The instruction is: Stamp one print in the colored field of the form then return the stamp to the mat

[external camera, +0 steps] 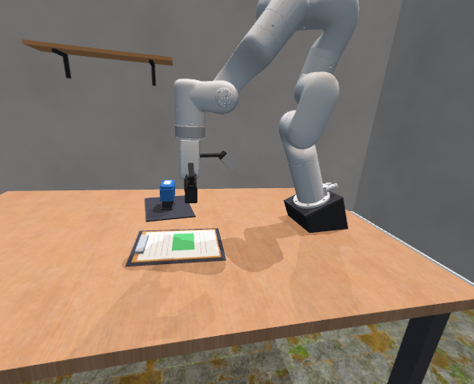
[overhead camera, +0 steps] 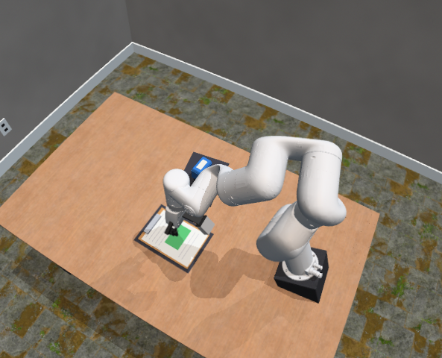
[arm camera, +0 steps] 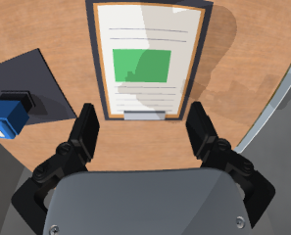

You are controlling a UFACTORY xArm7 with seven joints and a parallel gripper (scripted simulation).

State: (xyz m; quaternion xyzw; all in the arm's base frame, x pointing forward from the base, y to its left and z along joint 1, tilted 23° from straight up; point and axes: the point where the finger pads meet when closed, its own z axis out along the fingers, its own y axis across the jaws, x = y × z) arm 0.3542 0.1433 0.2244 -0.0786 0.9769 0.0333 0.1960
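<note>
Now: the blue stamp 12 cm ahead of my hand, 26 cm to the right of it and 10 cm below it. The rest, counted from my hand: dark mat (12 cm ahead, 26 cm to the right, 15 cm below); then form (4 cm ahead, 2 cm to the left, 15 cm below); then black stamp base (12 cm ahead, 26 cm to the right, 13 cm below).
</note>
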